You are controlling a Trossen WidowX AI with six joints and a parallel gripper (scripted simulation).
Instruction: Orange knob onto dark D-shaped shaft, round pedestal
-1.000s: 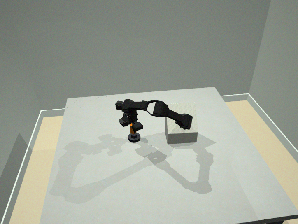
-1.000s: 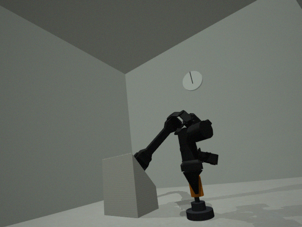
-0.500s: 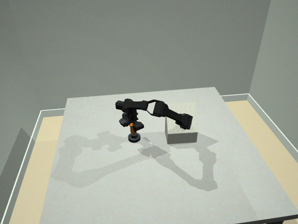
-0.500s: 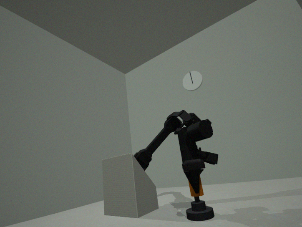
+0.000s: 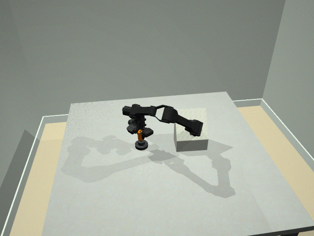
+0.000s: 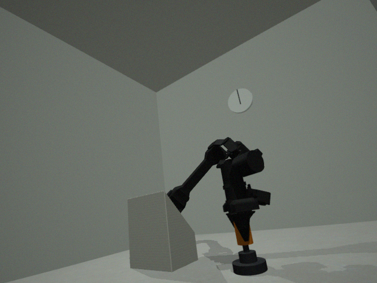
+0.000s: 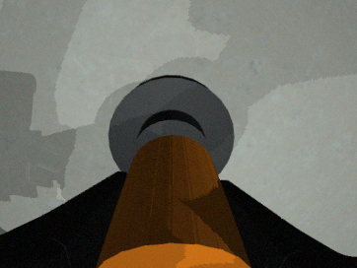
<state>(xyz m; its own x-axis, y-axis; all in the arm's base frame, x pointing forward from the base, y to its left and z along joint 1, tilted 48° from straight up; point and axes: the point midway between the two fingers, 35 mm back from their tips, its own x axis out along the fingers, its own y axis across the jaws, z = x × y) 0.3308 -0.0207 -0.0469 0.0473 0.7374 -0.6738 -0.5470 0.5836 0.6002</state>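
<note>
Right now the orange knob is 20 mm above my gripper tip. Also, from my gripper tip: dark pedestal 40 mm below.
</note>
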